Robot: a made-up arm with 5 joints. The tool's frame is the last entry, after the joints.
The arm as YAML. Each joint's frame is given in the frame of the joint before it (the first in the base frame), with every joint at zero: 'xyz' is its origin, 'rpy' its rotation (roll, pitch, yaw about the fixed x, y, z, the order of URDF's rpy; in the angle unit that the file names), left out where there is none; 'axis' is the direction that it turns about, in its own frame. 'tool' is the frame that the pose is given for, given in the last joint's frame.
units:
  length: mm
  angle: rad
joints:
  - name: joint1
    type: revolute
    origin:
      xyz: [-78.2, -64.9, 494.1]
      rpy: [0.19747, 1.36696, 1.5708]
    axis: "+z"
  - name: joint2
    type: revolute
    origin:
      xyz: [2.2, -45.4, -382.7]
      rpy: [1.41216, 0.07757, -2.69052]
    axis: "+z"
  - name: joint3
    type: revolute
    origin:
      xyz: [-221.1, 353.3, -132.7]
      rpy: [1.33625, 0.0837, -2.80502]
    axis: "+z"
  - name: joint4
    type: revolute
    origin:
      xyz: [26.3, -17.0, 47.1]
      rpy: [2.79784, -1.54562, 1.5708]
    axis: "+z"
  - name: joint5
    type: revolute
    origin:
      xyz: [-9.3, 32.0, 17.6]
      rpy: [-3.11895, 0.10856, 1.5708]
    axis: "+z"
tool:
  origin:
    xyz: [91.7, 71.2, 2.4]
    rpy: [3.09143, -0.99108, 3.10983]
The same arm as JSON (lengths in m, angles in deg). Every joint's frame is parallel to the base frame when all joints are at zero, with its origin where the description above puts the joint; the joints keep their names.
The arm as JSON. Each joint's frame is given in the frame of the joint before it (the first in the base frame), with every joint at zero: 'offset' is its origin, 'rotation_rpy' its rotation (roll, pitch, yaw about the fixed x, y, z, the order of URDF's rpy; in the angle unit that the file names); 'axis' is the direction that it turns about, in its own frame. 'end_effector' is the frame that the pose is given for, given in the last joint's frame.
{
  "length_unit": "m",
  "angle_unit": "deg",
  "chain": [
    {
      "id": "joint1",
      "offset": [
        -0.0782,
        -0.0649,
        0.4941
      ],
      "rotation_rpy": [
        0.0,
        0.0,
        0.0
      ],
      "axis": [
        0.196193,
        0.960265,
        0.198493
      ]
    },
    {
      "id": "joint2",
      "offset": [
        -0.0306,
        -0.3758,
        -0.0799
      ],
      "rotation_rpy": [
        0.0,
        0.0,
        0.0
      ],
      "axis": [
        -0.835272,
        0.231592,
        0.498683
      ]
    },
    {
      "id": "joint3",
      "offset": [
        0.149,
        0.3664,
        -0.1867
      ],
      "rotation_rpy": [
        0.0,
        0.0,
        0.0
      ],
      "axis": [
        0.0,
        1.0,
        0.0
      ]
    },
    {
      "id": "joint4",
      "offset": [
        0.0038,
        0.0471,
        -0.0311
      ],
      "rotation_rpy": [
        0.0,
        0.0,
        0.0
      ],
      "axis": [
        -0.993858,
        -0.023699,
        0.108095
      ]
    },
    {
      "id": "joint5",
      "offset": [
        -0.0207,
        -0.0094,
        -0.03
      ],
      "rotation_rpy": [
        0.0,
        0.0,
        0.0
      ],
      "axis": [
        1.0,
        0.0,
        0.0
      ]
    }
  ],
  "end_effector": {
    "offset": [
      0.0024,
      0.0722,
      -0.0909
    ],
    "rotation_rpy": [
      -4.3,
      -33.21,
      0.78
    ]
  }
}

